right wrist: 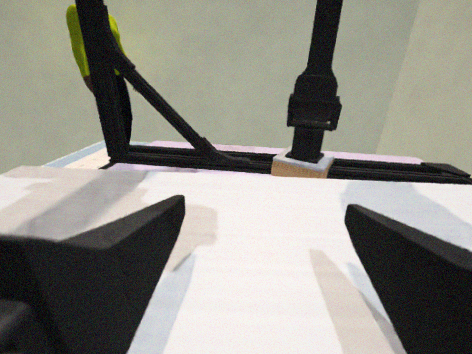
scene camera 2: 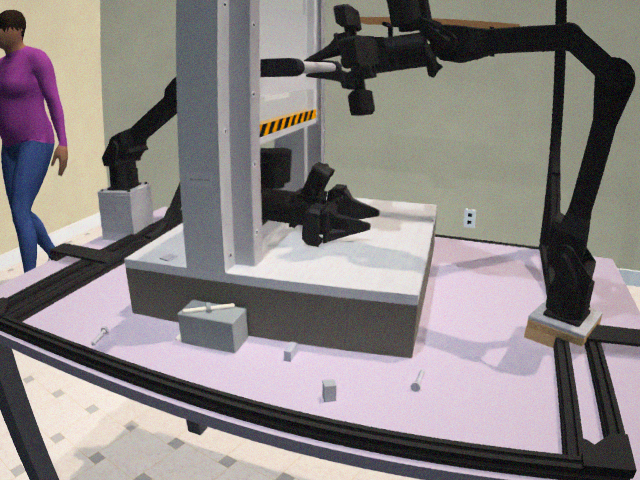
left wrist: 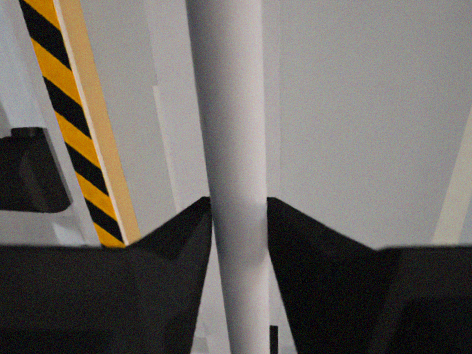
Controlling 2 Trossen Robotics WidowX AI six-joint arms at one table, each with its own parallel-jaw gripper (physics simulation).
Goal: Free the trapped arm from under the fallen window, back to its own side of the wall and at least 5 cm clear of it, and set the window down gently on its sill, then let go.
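Frame: origin at the left arm's base, x ahead, y left, z up, level; centimetres.
Seen in the pictures: left gripper, between the fingertips: (left wrist: 238,207); right gripper, between the fingertips: (right wrist: 264,207) (scene camera 2: 375,219); left arm's base, origin of its link: (right wrist: 304,156) (scene camera 2: 567,313); right arm's base, origin of its link: (scene camera 2: 124,187).
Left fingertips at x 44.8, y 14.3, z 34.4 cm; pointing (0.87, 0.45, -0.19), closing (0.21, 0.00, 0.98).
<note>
Pixels of each thing's middle, then the offset from my left fingertips to it. "spot": a spot on its surface instead.
- black-and-yellow striped lower edge, a spot on its surface: (left wrist: 82,142) (scene camera 2: 283,122) spot: dx +1.7, dy +3.4, dz -9.1 cm
- window's pale round handle bar, middle of its body: (left wrist: 242,254) (scene camera 2: 315,67) dx -0.3, dy -1.9, dz +0.2 cm
The window (scene camera 2: 286,100) (left wrist: 350,125), with a black-and-yellow striped lower edge (scene camera 2: 287,122) (left wrist: 82,142), hangs raised in the grey wall frame (scene camera 2: 201,155). My left gripper (scene camera 2: 309,68) (left wrist: 238,207) is shut on the window's pale round handle bar (scene camera 2: 321,67) (left wrist: 232,110). My right gripper (scene camera 2: 374,219) (right wrist: 264,207) is open and empty, low over the white slab (scene camera 2: 356,273) (right wrist: 250,310). The right arm (scene camera 2: 281,204) reaches through the opening below the striped edge, with a gap above it in scene camera 2. Its stretch behind the frame post is hidden.
A grey box (scene camera 2: 212,328) with a pale stick stands before the slab. Two small grey blocks (scene camera 2: 329,390) (scene camera 2: 290,351) and two bolts (scene camera 2: 417,380) (scene camera 2: 99,335) lie on the table. The left arm's base (scene camera 2: 568,289) (right wrist: 307,142) stands beyond the slab. Black rails edge the table.
</note>
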